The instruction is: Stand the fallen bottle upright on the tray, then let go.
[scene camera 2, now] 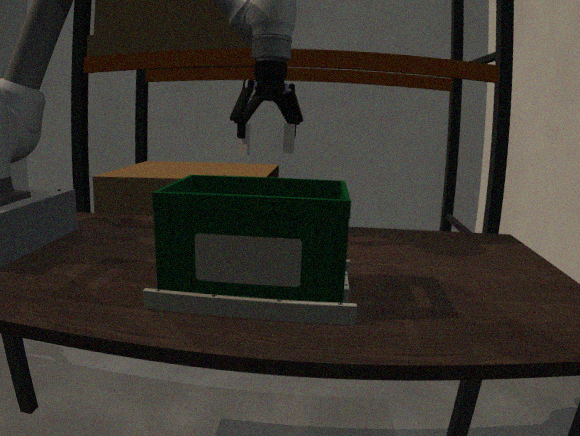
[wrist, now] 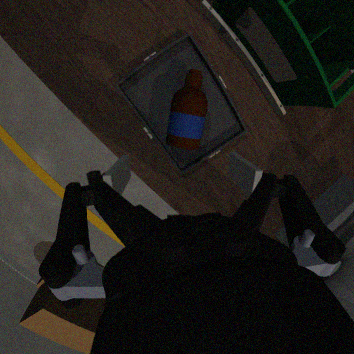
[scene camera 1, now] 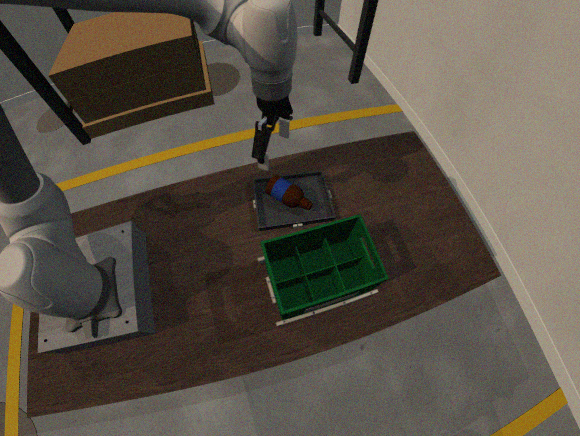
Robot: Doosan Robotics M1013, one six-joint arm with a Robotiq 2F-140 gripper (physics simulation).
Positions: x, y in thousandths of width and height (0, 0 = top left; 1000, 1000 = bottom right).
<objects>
my gripper: scene camera 2 461, 352; wrist 507, 462; scene camera 1 473, 347
</objects>
